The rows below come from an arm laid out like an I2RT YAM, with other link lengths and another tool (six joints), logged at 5 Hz.
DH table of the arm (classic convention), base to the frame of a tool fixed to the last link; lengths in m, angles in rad. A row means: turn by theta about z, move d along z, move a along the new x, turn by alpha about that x. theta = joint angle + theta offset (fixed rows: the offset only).
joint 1: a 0.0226  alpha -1.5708  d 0.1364  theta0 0
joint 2: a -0.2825  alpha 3.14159  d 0  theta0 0
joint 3: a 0.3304  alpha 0  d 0  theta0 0.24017
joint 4: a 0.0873  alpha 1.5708  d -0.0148  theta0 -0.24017
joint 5: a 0  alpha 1.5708  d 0.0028  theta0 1.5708
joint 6: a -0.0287  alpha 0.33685  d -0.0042  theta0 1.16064
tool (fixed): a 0  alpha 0  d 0.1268  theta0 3.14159
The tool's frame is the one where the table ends.
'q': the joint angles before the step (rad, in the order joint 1, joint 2, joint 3, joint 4, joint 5, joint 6). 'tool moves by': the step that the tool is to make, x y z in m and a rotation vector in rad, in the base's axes. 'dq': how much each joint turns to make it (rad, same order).
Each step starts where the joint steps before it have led.
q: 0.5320, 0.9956, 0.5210, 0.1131, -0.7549, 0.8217
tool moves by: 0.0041, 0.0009, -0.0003, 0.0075, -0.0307, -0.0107
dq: 0.0008, 0.0157, -0.0089, 0.0505, 0.0139, -0.0064
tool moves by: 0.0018, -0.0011, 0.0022, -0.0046, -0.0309, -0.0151
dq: 0.0017, -0.0022, -0.0038, 0.0141, 0.0222, -0.0177
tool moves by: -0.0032, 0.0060, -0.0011, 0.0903, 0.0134, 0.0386
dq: 0.0010, 0.0183, -0.0442, 0.1633, -0.0591, 0.0972
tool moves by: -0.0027, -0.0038, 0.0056, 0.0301, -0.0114, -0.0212
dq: 0.0008, -0.0307, -0.0235, 0.0412, 0.0176, 0.0334
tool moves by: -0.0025, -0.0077, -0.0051, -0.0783, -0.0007, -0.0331
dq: -0.0003, -0.0408, 0.0116, -0.1452, 0.0468, -0.0795
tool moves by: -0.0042, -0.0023, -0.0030, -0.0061, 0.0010, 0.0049
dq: -0.0011, -0.0209, -0.0150, -0.0152, -0.0046, -0.0082
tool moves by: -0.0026, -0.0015, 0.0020, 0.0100, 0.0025, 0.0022
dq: -0.0018, -0.0186, -0.0075, -0.0008, -0.0065, 0.0112
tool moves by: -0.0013, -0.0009, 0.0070, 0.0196, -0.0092, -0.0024
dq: -0.0004, -0.0181, -0.0021, 0.0127, -0.0011, 0.0165
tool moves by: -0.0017, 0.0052, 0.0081, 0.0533, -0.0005, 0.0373
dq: 0.0004, 0.0084, -0.0034, 0.0737, -0.0454, 0.0507
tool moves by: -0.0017, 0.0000, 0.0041, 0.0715, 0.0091, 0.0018
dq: -0.0008, -0.0021, -0.0329, 0.1235, -0.0111, 0.0916
